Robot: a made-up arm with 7 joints. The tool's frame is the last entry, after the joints.
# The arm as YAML. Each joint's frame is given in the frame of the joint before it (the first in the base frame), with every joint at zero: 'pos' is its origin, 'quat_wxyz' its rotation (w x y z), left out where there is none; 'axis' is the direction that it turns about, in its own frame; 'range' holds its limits. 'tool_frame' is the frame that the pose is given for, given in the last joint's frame.
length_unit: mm
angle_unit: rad
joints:
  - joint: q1
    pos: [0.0, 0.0, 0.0]
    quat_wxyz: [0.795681, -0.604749, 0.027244, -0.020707]
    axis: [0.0, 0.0, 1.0]
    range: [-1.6, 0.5]
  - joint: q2
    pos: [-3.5, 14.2, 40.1]
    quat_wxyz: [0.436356, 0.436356, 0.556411, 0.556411]
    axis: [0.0, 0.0, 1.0]
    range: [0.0, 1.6]
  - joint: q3
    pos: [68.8, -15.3, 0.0]
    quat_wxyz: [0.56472, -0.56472, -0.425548, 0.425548]
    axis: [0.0, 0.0, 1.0]
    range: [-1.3, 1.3]
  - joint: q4
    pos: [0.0, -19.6, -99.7]
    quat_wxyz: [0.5, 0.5, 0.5, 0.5]
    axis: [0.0, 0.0, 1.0]
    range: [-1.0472, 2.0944]
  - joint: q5
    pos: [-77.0, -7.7, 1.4]
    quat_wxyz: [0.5, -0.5, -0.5, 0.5]
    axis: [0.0, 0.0, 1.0]
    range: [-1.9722, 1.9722]
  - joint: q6
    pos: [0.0, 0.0, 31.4]
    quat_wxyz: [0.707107, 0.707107, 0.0, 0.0]
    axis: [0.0, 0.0, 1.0]
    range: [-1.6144, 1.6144]
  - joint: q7
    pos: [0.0, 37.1, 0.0]
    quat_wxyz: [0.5, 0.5, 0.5, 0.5]
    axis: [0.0, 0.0, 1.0]
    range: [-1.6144, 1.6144]
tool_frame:
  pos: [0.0, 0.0, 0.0]
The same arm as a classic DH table. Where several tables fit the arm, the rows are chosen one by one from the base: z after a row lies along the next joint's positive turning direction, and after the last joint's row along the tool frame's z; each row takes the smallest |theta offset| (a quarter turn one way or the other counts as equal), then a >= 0, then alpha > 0; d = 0 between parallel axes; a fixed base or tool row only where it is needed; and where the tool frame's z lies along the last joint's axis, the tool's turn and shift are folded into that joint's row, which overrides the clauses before.
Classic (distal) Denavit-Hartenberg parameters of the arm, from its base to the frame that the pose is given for. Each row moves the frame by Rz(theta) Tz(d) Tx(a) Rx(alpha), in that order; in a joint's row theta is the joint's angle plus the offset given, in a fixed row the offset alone. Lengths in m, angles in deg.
base (fixed): a 0, alpha -74.51, d 0, theta offset -4.07
q1: a -0.0146, alpha -90, d 0.0401, theta offset -75.12
q2: a -0.0043, alpha 90, d 0, theta offset 74
q3: a 0.0196, alpha -90, d -0.1701, theta offset 90
q4: a 0.0077, alpha 90, d 0.0014, theta offset 90
q5: a 0, alpha -90, d 0.1084, theta offset 0
q6: a 0.0371, alpha 90, d 0, theta offset -90
q7: a 0, alpha 0, d 0, theta offset 0
Joint limits (deg, base to tool): -91.67..28.65 0..91.67 -74.48..74.48 -60..120 -113..113 -92.5..92.5 -92.5..92.5

